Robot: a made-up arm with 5 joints. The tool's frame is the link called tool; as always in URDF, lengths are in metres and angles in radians. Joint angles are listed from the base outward.
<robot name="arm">
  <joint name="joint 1" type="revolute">
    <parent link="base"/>
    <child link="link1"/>
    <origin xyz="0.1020 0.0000 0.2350" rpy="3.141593 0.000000 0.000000"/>
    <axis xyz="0 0 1"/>
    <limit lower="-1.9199" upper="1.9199"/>
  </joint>
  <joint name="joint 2" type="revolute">
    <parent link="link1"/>
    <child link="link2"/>
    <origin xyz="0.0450 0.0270 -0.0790" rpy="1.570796 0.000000 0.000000"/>
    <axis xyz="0 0 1"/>
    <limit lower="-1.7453" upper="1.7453"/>
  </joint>
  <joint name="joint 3" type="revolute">
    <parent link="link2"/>
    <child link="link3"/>
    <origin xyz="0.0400 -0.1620 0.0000"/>
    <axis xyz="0 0 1"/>
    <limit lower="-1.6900" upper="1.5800"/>
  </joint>
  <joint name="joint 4" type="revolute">
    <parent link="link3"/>
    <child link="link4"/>
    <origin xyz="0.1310 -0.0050 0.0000"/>
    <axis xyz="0 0 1"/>
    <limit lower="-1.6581" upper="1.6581"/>
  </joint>
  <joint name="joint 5" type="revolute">
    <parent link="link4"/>
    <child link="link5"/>
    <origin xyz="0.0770 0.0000 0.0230" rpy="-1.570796 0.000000 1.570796"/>
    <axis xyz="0 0 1"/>
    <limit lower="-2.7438" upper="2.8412"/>
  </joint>
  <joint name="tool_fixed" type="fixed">
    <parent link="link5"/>
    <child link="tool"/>
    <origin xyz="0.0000 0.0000 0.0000" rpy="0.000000 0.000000 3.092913"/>
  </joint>
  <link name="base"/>
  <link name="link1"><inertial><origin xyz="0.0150 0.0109 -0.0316"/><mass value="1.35"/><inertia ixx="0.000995" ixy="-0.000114" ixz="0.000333" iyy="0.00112" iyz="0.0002" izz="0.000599"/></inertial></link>
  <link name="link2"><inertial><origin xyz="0.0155 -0.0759 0.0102"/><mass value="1.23"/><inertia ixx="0.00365" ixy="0.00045" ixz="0" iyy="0.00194" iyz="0" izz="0.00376"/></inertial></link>
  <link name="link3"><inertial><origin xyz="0.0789 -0.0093 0.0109"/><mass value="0.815"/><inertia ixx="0.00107" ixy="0.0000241" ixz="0" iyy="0.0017" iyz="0" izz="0.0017"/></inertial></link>
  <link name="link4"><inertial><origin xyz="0.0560 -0.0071 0.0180"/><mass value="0.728"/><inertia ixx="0.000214" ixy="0" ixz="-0.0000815" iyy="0.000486" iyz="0" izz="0.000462"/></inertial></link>
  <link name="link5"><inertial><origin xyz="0.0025 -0.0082 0.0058"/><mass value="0.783"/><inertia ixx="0.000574" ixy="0" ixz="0" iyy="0.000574" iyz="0" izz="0.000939"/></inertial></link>
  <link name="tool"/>
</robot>
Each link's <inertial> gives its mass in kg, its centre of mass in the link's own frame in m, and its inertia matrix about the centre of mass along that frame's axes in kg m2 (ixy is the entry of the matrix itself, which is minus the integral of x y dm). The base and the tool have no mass. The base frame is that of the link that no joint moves.
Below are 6 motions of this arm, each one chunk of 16 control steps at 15 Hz.
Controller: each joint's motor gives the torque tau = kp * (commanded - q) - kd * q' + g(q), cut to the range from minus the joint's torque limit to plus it. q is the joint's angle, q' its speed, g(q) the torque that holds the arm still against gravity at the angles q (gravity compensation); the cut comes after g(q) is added. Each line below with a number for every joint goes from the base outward.
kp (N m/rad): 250 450 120 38 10
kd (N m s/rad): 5.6 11 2.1 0.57 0.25
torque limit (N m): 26 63 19 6.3 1.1
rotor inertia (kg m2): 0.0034 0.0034 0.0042 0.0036 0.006
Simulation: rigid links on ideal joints. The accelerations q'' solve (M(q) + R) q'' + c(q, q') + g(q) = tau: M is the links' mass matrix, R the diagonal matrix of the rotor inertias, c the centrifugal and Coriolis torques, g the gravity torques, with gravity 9.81 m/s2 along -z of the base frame. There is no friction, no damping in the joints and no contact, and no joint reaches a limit. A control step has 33 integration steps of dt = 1/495 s. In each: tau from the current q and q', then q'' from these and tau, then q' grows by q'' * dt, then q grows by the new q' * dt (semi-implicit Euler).
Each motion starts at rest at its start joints. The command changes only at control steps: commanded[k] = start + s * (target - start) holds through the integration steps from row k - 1 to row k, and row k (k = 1, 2, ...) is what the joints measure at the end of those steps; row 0 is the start. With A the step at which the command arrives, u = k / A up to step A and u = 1 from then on. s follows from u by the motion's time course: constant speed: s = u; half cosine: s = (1 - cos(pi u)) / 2; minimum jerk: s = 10 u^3 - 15 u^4 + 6 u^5; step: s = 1 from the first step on.
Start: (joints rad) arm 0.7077 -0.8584 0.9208 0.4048 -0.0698
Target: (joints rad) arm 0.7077 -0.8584 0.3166 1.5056 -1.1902
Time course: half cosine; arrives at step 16
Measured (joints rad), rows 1 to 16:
1: 0.7077 -0.8584 0.9148 0.4152 -0.0812
2: 0.7077 -0.8585 0.8971 0.4461 -0.1151
3: 0.7077 -0.8587 0.8686 0.4965 -0.1692
4: 0.7077 -0.8588 0.8306 0.5648 -0.2407
5: 0.7078 -0.8590 0.7843 0.6481 -0.3272
6: 0.7078 -0.8592 0.7316 0.7435 -0.4253
7: 0.7079 -0.8594 0.6746 0.8474 -0.5313
8: 0.7079 -0.8597 0.6154 0.9556 -0.6410
9: 0.7079 -0.8599 0.5562 1.0640 -0.7503
10: 0.7080 -0.8600 0.4995 1.1683 -0.8550
11: 0.7080 -0.8601 0.4473 1.2643 -0.9511
12: 0.7079 -0.8600 0.4019 1.3481 -1.0349
13: 0.7079 -0.8598 0.3648 1.4164 -1.1031
14: 0.7079 -0.8595 0.3376 1.4666 -1.1531
15: 0.7078 -0.8591 0.3212 1.4969 -1.1831
16: 0.7077 -0.8586 0.3162 1.5062 -1.1917

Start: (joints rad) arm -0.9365 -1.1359 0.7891 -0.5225 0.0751
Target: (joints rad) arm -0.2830 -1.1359 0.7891 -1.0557 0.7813
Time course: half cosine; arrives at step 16
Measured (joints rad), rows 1 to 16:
1: -0.9304 -1.1360 0.7888 -0.5281 0.0825
2: -0.9123 -1.1361 0.7882 -0.5441 0.1043
3: -0.8825 -1.1362 0.7876 -0.5695 0.1386
4: -0.8423 -1.1364 0.7872 -0.6033 0.1841
5: -0.7931 -1.1365 0.7869 -0.6443 0.2389
6: -0.7369 -1.1366 0.7866 -0.6909 0.3011
7: -0.6758 -1.1366 0.7864 -0.7412 0.3681
8: -0.6122 -1.1367 0.7864 -0.7934 0.4375
9: -0.5485 -1.1367 0.7864 -0.8455 0.5065
10: -0.4871 -1.1367 0.7865 -0.8954 0.5725
11: -0.4305 -1.1367 0.7868 -0.9412 0.6329
12: -0.3807 -1.1366 0.7871 -0.9812 0.6854
13: -0.3397 -1.1365 0.7875 -1.0137 0.7280
14: -0.3091 -1.1363 0.7879 -1.0376 0.7591
15: -0.2901 -1.1362 0.7884 -1.0519 0.7775
16: -0.2833 -1.1360 0.7889 -1.0561 0.7825

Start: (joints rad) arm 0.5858 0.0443 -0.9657 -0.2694 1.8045
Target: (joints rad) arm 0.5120 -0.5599 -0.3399 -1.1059 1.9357
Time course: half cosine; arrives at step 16
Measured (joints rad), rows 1 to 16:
1: 0.5850 0.0390 -0.9597 -0.2774 1.8057
2: 0.5829 0.0222 -0.9431 -0.3024 1.8095
3: 0.5795 -0.0059 -0.9162 -0.3431 1.8159
4: 0.5749 -0.0434 -0.8787 -0.3965 1.8243
5: 0.5694 -0.0890 -0.8323 -0.4610 1.8343
6: 0.5632 -0.1413 -0.7792 -0.5344 1.8459
7: 0.5564 -0.1980 -0.7212 -0.6139 1.8584
8: 0.5493 -0.2570 -0.6605 -0.6961 1.8713
9: 0.5422 -0.3160 -0.5995 -0.7781 1.8842
10: 0.5353 -0.3728 -0.5405 -0.8567 1.8966
11: 0.5289 -0.4252 -0.4858 -0.9287 1.9079
12: 0.5233 -0.4711 -0.4375 -0.9914 1.9178
13: 0.5186 -0.5088 -0.3975 -1.0423 1.9258
14: 0.5151 -0.5368 -0.3674 -1.0794 1.9317
15: 0.5129 -0.5542 -0.3483 -1.1013 1.9351
16: 0.5121 -0.5601 -0.3410 -1.1073 1.9361

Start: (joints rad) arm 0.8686 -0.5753 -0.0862 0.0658 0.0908
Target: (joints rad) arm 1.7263 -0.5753 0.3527 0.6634 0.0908
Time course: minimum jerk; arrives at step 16
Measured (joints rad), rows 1 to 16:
1: 0.8705 -0.5753 -0.0851 0.0673 0.0908
2: 0.8823 -0.5752 -0.0783 0.0767 0.0909
3: 0.9102 -0.5747 -0.0621 0.0987 0.0914
4: 0.9572 -0.5742 -0.0359 0.1344 0.0921
5: 1.0230 -0.5736 -0.0001 0.1830 0.0927
6: 1.1050 -0.5732 0.0437 0.2425 0.0931
7: 1.1989 -0.5729 0.0931 0.3095 0.0933
8: 1.2990 -0.5729 0.1448 0.3799 0.0932
9: 1.3989 -0.5731 0.1957 0.4492 0.0929
10: 1.4924 -0.5734 0.2427 0.5133 0.0926
11: 1.5739 -0.5738 0.2831 0.5683 0.0922
12: 1.6392 -0.5742 0.3147 0.6115 0.0918
13: 1.6856 -0.5746 0.3365 0.6413 0.0915
14: 1.7132 -0.5749 0.3487 0.6579 0.0912
15: 1.7247 -0.5751 0.3529 0.6636 0.0910
16: 1.7263 -0.5753 0.3528 0.6635 0.0908

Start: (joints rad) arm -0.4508 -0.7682 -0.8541 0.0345 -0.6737
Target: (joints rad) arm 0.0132 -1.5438 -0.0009 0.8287 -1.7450
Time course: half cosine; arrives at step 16
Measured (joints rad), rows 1 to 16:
1: -0.4465 -0.7750 -0.8456 0.0429 -0.6844
2: -0.4337 -0.7961 -0.8212 0.0664 -0.7163
3: -0.4125 -0.8314 -0.7823 0.1034 -0.7677
4: -0.3839 -0.8791 -0.7296 0.1534 -0.8358
5: -0.3490 -0.9374 -0.6649 0.2145 -0.9182
6: -0.3090 -1.0042 -0.5910 0.2844 -1.0118
7: -0.2655 -1.0769 -0.5107 0.3604 -1.1129
8: -0.2202 -1.1527 -0.4269 0.4397 -1.2178
9: -0.1748 -1.2286 -0.3431 0.5190 -1.3224
10: -0.1312 -1.3017 -0.2625 0.5950 -1.4227
11: -0.0909 -1.3692 -0.1883 0.6645 -1.5149
12: -0.0556 -1.4284 -0.1235 0.7245 -1.5953
13: -0.0266 -1.4770 -0.0706 0.7725 -1.6608
14: -0.0050 -1.5133 -0.0317 0.8068 -1.7089
15: 0.0084 -1.5358 -0.0081 0.8262 -1.7378
16: 0.0131 -1.5436 -0.0008 0.8301 -1.7463

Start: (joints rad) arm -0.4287 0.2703 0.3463 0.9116 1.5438
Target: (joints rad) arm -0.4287 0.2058 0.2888 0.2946 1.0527
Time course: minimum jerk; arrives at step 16
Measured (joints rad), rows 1 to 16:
1: -0.4287 0.2702 0.3461 0.9100 1.5426
2: -0.4287 0.2693 0.3447 0.9006 1.5354
3: -0.4287 0.2672 0.3418 0.8789 1.5184
4: -0.4287 0.2636 0.3377 0.8435 1.4904
5: -0.4287 0.2587 0.3322 0.7948 1.4517
6: -0.4287 0.2525 0.3258 0.7348 1.4039
7: -0.4287 0.2454 0.3189 0.6669 1.3497
8: -0.4287 0.2378 0.3119 0.5950 1.2923
9: -0.4287 0.2303 0.3052 0.5236 1.2352
10: -0.4287 0.2232 0.2992 0.4571 1.1821
11: -0.4287 0.2170 0.2944 0.3994 1.1359
12: -0.4287 0.2121 0.2909 0.3535 1.0993
13: -0.4287 0.2086 0.2889 0.3212 1.0735
14: -0.4287 0.2066 0.2881 0.3025 1.0586
15: -0.4287 0.2058 0.2883 0.2952 1.0529
16: -0.4287 0.2058 0.2888 0.2946 1.0525

